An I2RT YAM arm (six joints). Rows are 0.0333 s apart.
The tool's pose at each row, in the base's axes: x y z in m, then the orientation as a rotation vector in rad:
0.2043, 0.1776, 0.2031, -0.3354, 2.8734, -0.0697
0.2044, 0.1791, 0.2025, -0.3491, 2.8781, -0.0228
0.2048, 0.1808, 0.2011, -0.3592, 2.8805, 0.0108
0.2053, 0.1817, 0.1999, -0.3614, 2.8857, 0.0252
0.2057, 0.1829, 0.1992, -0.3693, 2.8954, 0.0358
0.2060, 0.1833, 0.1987, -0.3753, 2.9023, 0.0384
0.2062, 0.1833, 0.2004, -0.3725, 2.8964, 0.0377
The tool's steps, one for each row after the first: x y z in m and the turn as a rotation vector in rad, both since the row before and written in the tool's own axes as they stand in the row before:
-0.0003, 0.0015, 0.0006, -0.0335, 0.0015, -0.0050
-0.0004, 0.0016, 0.0015, -0.0239, 0.0006, -0.0039
-0.0004, 0.0008, 0.0013, -0.0105, 0.0043, 0.0001
-0.0005, 0.0011, 0.0008, -0.0089, 0.0097, -0.0036
-0.0003, 0.0003, 0.0006, -0.0030, 0.0074, -0.0031
-0.0006, -0.0001, -0.0016, 0.0014, -0.0061, 0.0012

